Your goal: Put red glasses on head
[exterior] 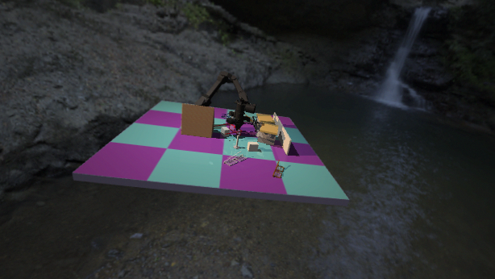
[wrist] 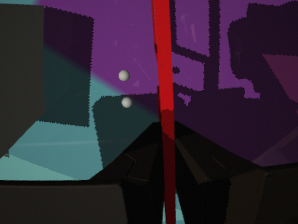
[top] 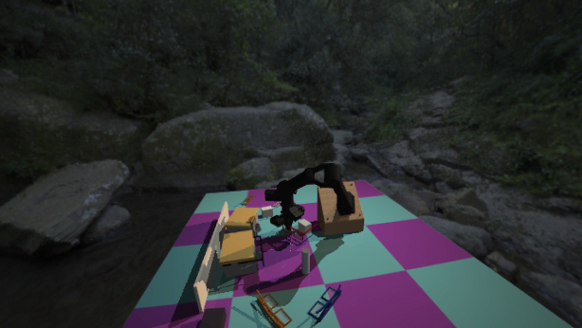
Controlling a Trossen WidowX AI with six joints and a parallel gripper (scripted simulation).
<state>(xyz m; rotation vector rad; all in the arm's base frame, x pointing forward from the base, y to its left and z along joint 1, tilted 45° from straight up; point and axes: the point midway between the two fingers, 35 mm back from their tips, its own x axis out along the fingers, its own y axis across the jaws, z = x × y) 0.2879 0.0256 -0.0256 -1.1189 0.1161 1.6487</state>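
My gripper tip is 7 cm past the red glasses, 3 cm to the left of it and 1 cm below it. The rest, counted from my gripper tip: tall pale board 33 cm ahead, 5 cm to the left, 2 cm above.
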